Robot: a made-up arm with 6 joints.
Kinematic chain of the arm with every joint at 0, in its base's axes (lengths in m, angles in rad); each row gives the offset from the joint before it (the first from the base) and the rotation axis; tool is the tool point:
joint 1: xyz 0 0 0.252 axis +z
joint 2: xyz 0 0 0 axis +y
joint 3: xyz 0 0 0.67 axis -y
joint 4: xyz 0 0 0 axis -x
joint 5: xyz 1.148 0 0 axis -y
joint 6: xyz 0 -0.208 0 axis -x
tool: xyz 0 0 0
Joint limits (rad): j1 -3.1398..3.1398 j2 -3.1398..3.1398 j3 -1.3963..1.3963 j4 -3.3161..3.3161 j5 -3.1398..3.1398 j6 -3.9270..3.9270
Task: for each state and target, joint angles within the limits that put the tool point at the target. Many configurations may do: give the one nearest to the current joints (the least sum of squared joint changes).
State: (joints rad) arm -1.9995 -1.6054 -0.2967 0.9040 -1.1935 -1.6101
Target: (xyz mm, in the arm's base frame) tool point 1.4 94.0 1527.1
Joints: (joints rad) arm -2.1494 -1.1974 -0.2865 1.3269 -1.1935 -1.6101
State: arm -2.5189 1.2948 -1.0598 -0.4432 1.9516 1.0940
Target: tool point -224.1 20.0 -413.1
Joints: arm -2.2979 0.8926 -0.9318 -0.5179 1.9516 1.0940
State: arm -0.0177 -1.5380 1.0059 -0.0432 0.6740 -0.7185
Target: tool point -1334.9 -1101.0 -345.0
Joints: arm 0.5874 -1.9547 1.3963 0.5560 0.6740 -0.7185
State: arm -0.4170 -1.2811 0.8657 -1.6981 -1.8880 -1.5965
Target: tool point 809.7 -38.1 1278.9
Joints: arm -0.0947 -0.4295 0.1131 -1.7576 -1.8880 -1.5965
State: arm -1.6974 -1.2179 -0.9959 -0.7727 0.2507 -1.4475
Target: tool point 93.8 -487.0 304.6
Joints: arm -1.2784 -1.6138 -1.3699 -1.3253 0.2507 -1.4475
